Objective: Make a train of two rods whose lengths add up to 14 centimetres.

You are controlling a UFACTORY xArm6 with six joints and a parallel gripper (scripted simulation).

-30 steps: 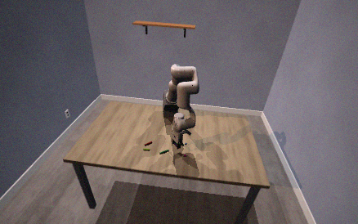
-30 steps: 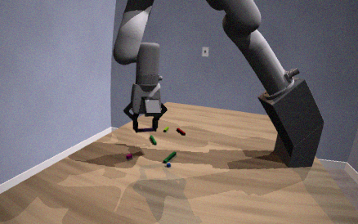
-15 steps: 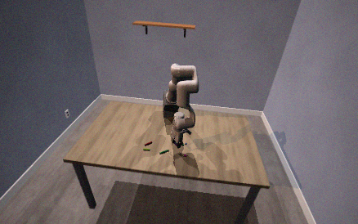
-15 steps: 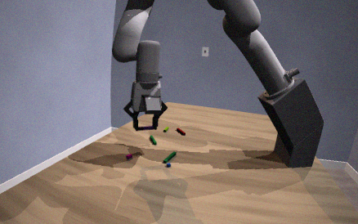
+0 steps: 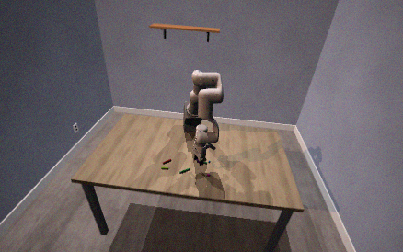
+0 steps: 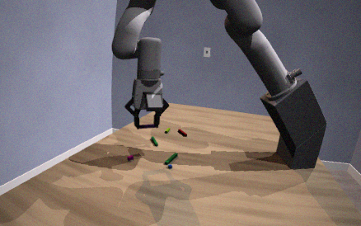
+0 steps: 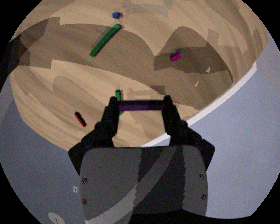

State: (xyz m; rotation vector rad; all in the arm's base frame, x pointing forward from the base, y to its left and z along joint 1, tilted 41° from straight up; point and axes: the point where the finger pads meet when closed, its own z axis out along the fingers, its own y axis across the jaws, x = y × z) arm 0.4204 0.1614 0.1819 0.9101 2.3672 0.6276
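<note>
The magenta rod lies 11 cm below my hand, 8 cm to the left of it and 1 cm ahead of it. The rest, counted from my hand: blue rod 13 cm behind, 11 cm below, 4 cm to the left; then lime rod 24 cm to the right, 11 cm below, 7 cm ahead; then purple rod 1 cm below.
</note>
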